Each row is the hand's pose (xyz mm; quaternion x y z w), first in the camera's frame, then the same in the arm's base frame.
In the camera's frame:
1: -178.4 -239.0 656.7 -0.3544 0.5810 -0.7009 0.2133
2: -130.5 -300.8 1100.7 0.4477 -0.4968 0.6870 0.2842
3: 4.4 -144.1 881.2 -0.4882 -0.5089 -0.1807 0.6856
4: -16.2 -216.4 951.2 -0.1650 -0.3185 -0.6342 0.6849
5: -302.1 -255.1 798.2 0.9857 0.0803 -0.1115 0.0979
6: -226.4 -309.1 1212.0 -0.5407 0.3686 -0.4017 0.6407
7: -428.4 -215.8 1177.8 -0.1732 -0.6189 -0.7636 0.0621
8: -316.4 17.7 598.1 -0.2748 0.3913 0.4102 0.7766
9: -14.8 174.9 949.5 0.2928 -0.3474 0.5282 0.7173
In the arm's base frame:
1: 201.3 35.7 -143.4 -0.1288 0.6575 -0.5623 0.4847
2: 68.0 -259.8 170.0 -0.3519 0.6945 -0.6269 0.0285
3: 239.4 -12.1 155.1 -0.1841 -0.6222 -0.3889 0.6540
4: 209.8 -110.4 160.2 0.2165 -0.2997 -0.6746 0.6389
5: 37.4 -51.9 -110.9 -0.9621 -0.1415 -0.1720 0.1570
6: -60.8 -325.1 198.3 -0.2439 0.2591 -0.3649 0.8603
7: -244.9 -223.1 118.4 -0.0864 0.3862 0.9184 0.0022
8: 41.7 286.1 -129.8 -0.1648 0.0364 0.4675 0.8677
9: 112.6 218.1 349.2 0.3598 -0.6301 0.5094 0.4626

